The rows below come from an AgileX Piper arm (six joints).
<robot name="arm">
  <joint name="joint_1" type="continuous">
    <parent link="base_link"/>
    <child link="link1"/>
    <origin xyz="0 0 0.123" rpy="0 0 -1.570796"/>
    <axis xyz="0 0 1"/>
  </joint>
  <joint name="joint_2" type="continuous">
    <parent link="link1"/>
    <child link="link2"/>
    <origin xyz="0 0 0" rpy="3.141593 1.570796 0"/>
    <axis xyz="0 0 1"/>
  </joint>
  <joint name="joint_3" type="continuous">
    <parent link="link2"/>
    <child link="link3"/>
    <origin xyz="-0.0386 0.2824 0" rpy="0 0 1.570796"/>
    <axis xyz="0 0 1"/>
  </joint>
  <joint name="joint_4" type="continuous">
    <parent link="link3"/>
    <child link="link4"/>
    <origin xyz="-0.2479 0.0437 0" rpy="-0.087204 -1.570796 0"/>
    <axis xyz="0 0 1"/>
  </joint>
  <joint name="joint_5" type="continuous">
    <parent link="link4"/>
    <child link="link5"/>
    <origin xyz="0 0 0" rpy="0 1.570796 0"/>
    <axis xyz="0 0 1"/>
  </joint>
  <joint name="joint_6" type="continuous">
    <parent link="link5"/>
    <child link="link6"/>
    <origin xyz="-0.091 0 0" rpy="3.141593 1.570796 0"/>
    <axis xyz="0 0 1"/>
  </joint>
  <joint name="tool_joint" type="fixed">
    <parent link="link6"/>
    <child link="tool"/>
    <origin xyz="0 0 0" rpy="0 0 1.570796"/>
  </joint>
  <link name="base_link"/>
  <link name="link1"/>
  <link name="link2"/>
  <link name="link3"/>
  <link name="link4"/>
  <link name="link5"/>
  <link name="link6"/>
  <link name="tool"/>
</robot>
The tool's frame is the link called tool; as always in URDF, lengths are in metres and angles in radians. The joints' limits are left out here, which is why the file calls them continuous.
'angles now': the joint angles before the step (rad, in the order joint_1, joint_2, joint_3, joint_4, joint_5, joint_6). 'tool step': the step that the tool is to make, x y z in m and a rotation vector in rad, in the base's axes. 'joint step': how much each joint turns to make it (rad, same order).
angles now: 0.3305, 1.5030, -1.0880, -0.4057, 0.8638, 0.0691
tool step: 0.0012, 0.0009, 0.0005, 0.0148, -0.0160, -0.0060
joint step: -0.0001, 0.0000, -0.0001, 0.0012, -0.0172, 0.0138
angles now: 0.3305, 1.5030, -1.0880, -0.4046, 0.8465, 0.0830
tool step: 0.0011, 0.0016, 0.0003, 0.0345, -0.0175, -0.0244
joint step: -0.0002, 0.0001, 0.0001, 0.0117, -0.0202, 0.0323
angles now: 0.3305, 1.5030, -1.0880, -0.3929, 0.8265, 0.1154
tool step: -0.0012, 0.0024, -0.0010, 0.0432, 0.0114, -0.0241
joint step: 0.0003, -0.0001, 0.0002, 0.0414, 0.0000, 0.0127
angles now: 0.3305, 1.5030, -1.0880, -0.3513, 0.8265, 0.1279
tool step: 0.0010, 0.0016, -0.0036, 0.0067, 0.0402, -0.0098
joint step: 0.0000, 0.0173, -0.0113, 0.0278, 0.0291, -0.0095
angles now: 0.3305, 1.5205, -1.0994, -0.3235, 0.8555, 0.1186
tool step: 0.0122, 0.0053, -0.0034, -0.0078, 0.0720, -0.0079
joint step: 0.0000, 0.0667, -0.0727, 0.0346, 0.0737, -0.0269
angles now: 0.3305, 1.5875, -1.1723, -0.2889, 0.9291, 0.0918
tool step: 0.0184, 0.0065, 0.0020, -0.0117, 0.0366, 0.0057
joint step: -0.0002, 0.0750, -0.1040, 0.0159, 0.0632, -0.0296
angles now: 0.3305, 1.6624, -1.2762, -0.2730, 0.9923, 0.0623
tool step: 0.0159, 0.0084, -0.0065, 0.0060, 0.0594, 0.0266
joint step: 0.0000, 0.0788, -0.0836, 0.0448, 0.0491, -0.0545
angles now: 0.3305, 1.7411, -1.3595, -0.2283, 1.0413, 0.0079
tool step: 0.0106, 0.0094, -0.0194, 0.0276, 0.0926, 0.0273
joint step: 0.0000, 0.0810, -0.0432, 0.0734, 0.0319, -0.0577
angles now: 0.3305, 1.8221, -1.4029, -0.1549, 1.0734, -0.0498
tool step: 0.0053, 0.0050, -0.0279, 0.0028, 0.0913, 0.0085
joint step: 0.0001, 0.0745, -0.0008, 0.0383, 0.0090, -0.0237
